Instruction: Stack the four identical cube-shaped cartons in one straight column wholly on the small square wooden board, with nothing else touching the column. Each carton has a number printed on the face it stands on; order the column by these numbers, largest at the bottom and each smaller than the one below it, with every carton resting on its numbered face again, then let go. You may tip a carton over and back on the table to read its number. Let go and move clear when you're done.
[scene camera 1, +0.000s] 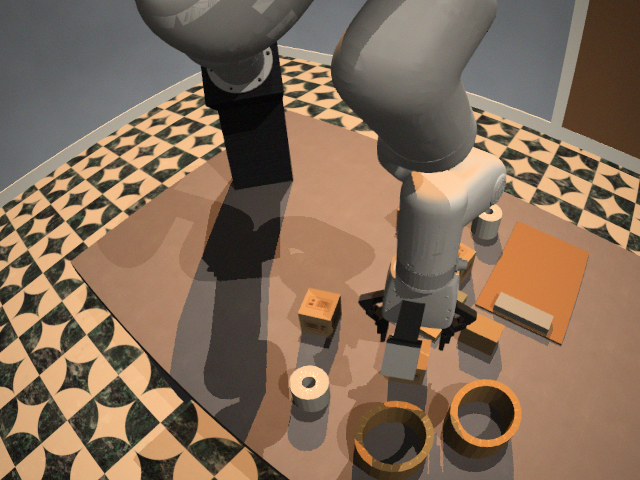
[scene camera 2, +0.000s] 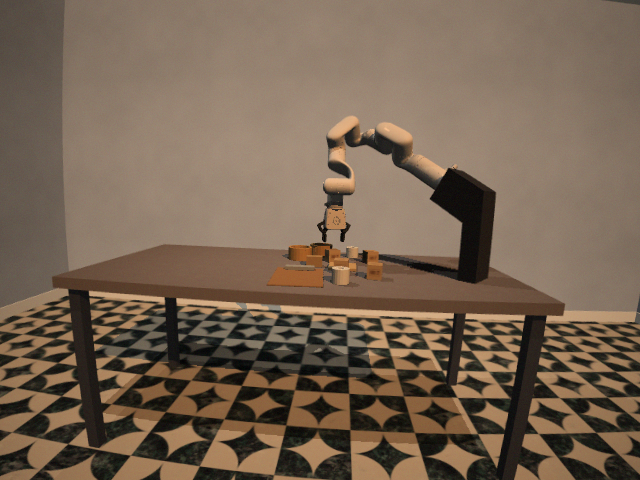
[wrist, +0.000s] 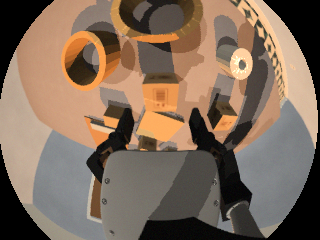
Scene:
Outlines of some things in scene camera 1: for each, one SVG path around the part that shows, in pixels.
My gripper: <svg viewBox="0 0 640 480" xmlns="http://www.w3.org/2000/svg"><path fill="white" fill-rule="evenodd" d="M396 254L389 265L385 289L360 295L358 303L366 311L366 314L375 321L377 334L381 334L380 342L385 342L389 322L397 323L394 336L389 335L386 341L380 375L414 381L422 340L418 340L420 327L442 329L439 350L443 351L445 343L449 344L455 332L465 329L467 325L477 320L477 311L457 300L460 281L459 271L454 274L454 278L448 284L439 289L415 289L405 284L398 276L395 267Z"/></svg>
A carton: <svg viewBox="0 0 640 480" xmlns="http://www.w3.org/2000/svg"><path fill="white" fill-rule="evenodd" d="M309 288L298 312L301 332L332 339L342 314L341 294Z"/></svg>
An orange mat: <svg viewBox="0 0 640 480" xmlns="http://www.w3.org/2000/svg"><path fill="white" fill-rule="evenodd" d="M518 221L475 305L561 345L575 305L589 252Z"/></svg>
A block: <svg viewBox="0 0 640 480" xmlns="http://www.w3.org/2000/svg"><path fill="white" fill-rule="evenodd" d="M477 313L477 320L468 325L466 329L461 330L457 341L491 356L505 326Z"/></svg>

